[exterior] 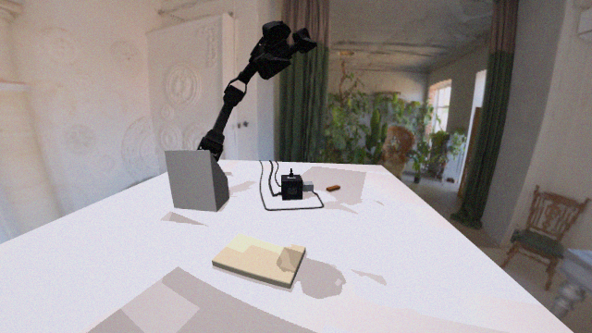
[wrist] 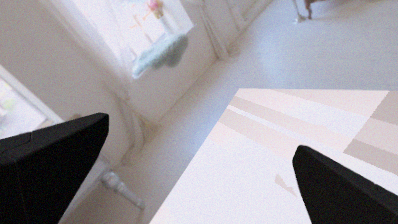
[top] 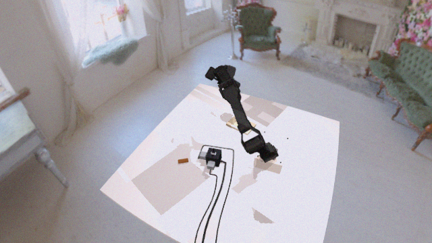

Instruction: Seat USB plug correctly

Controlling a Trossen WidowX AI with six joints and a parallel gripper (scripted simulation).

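Now: gripper tip 37 cm above the grey USB plug, 20 cm to the right of it and 4 cm past it.
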